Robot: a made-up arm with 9 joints. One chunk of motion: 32 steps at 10 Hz.
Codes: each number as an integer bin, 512 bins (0 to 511) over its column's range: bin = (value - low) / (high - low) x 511, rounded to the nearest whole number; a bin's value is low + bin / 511 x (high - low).
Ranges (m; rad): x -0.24..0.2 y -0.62..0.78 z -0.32..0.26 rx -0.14..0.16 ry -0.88..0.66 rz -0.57..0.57
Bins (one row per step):
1: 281 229 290 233 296 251
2: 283 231 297 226 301 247
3: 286 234 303 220 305 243
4: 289 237 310 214 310 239
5: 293 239 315 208 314 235
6: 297 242 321 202 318 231
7: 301 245 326 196 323 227
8: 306 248 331 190 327 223
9: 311 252 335 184 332 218
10: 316 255 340 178 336 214
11: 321 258 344 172 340 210
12: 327 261 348 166 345 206
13: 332 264 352 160 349 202
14: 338 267 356 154 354 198
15: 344 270 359 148 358 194
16: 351 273 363 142 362 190
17: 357 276 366 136 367 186
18: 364 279 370 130 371 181
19: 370 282 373 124 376 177
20: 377 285 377 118 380 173
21: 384 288 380 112 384 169
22: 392 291 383 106 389 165
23: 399 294 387 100 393 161
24: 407 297 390 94 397 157
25: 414 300 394 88 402 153
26: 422 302 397 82 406 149
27: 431 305 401 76 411 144
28: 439 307 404 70 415 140
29: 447 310 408 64 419 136
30: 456 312 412 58 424 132
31: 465 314 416 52 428 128
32: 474 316 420 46 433 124
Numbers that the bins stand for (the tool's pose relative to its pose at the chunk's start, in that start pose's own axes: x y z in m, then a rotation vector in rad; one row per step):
1: 0.0020 0.0074 0.0092 -0.0032 0.0121 -0.0100
2: 0.0037 0.0129 0.0171 -0.0073 0.0271 -0.0190
3: 0.0063 0.0211 0.0239 -0.0108 0.0392 -0.0279
4: 0.0088 0.0293 0.0319 -0.0144 0.0542 -0.0368
5: 0.0123 0.0348 0.0375 -0.0179 0.0663 -0.0457
6: 0.0157 0.0430 0.0443 -0.0214 0.0784 -0.0547
7: 0.0192 0.0512 0.0500 -0.0249 0.0934 -0.0636
8: 0.0235 0.0595 0.0557 -0.0285 0.1055 -0.0725
9: 0.0278 0.0704 0.0602 -0.0320 0.1205 -0.0837
10: 0.0321 0.0786 0.0659 -0.0355 0.1326 -0.0926
11: 0.0364 0.0868 0.0705 -0.0390 0.1447 -0.1015
12: 0.0416 0.0951 0.0750 -0.0425 0.1597 -0.1104
13: 0.0459 0.1033 0.0795 -0.0461 0.1718 -0.1194
14: 0.0510 0.1115 0.0841 -0.0496 0.1868 -0.1283
15: 0.0562 0.1197 0.0875 -0.0531 0.1989 -0.1372
16: 0.0622 0.1279 0.0920 -0.0566 0.2110 -0.1461
17: 0.0674 0.1362 0.0954 -0.0602 0.2260 -0.1550
18: 0.0734 0.1444 0.1000 -0.0637 0.2381 -0.1662
19: 0.0786 0.1526 0.1034 -0.0672 0.2532 -0.1751
20: 0.0846 0.1608 0.1079 -0.0707 0.2652 -0.1841
21: 0.0906 0.1690 0.1113 -0.0742 0.2773 -0.1930
22: 0.0975 0.1773 0.1147 -0.0778 0.2923 -0.2019
23: 0.1036 0.1855 0.1193 -0.0813 0.3044 -0.2108
24: 0.1105 0.1937 0.1227 -0.0848 0.3164 -0.2197
25: 0.1165 0.2019 0.1272 -0.0883 0.3315 -0.2287
26: 0.1234 0.2074 0.1306 -0.0919 0.3436 -0.2376
27: 0.1311 0.2156 0.1351 -0.0954 0.3586 -0.2487
28: 0.1380 0.2211 0.1386 -0.0989 0.3707 -0.2577
29: 0.1449 0.2293 0.1431 -0.1024 0.3827 -0.2666
30: 0.1526 0.2348 0.1476 -0.1059 0.3978 -0.2755
31: 0.1604 0.2403 0.1522 -0.1095 0.4099 -0.2844
32: 0.1681 0.2458 0.1567 -0.1130 0.4249 -0.2934

